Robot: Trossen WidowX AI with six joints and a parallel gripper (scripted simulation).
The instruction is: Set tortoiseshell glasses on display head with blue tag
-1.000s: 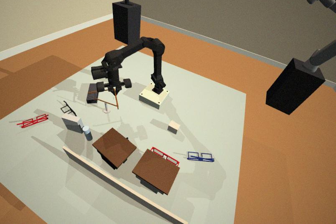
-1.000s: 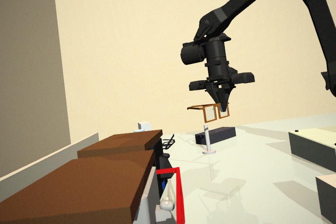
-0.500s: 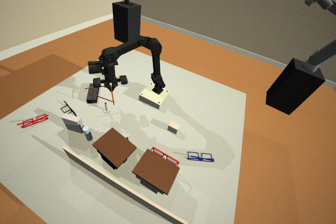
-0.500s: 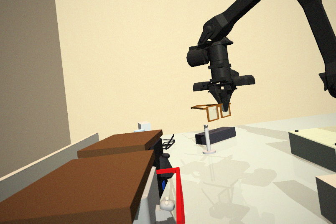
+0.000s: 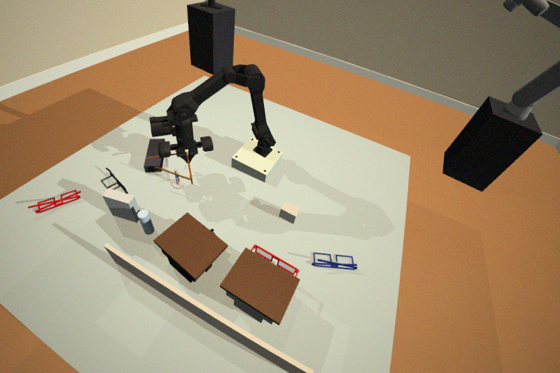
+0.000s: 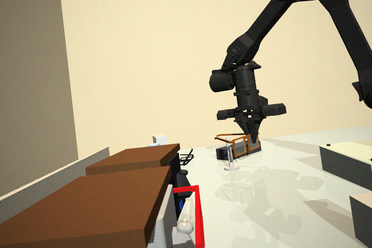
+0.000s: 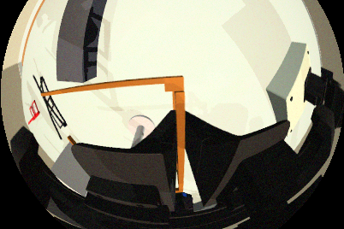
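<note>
Right now the white peg stand is 70 mm ahead of my gripper tip, 10 mm to the left of it and 40 mm below it. The rest, counted from my gripper tip: small cube: 70 mm behind, 420 mm to the left, 40 mm below; low wall: 350 mm ahead, 380 mm to the left, 10 mm below; dark case: 30 mm ahead, 160 mm to the right, 40 mm below.
</note>
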